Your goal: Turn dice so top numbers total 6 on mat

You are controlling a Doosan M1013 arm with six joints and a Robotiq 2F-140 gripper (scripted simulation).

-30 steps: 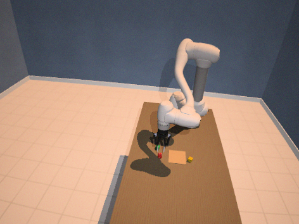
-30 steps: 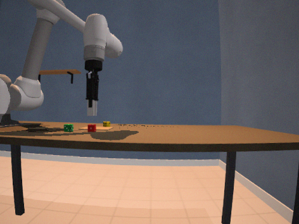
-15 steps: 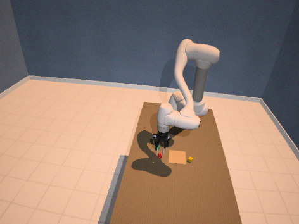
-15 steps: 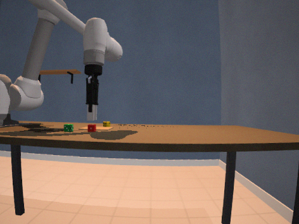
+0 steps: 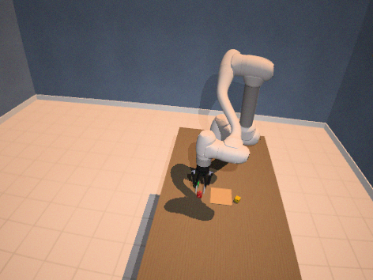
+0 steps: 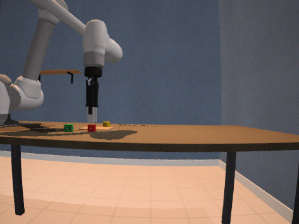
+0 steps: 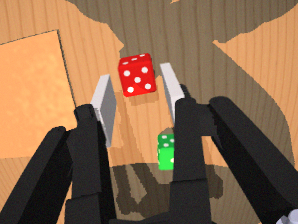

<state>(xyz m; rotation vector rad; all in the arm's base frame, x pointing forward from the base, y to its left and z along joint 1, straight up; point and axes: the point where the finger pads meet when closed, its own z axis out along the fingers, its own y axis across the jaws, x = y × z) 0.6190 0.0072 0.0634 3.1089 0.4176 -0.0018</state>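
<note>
Now: the red die 6 cm below my hand. The rest, counted from my hand: yellow die 24 cm to the left, 6 cm below, 4 cm behind; then tan mat 13 cm to the left, 7 cm below, 5 cm behind; then green die 9 cm behind, 6 cm below, 4 cm to the right.
</note>
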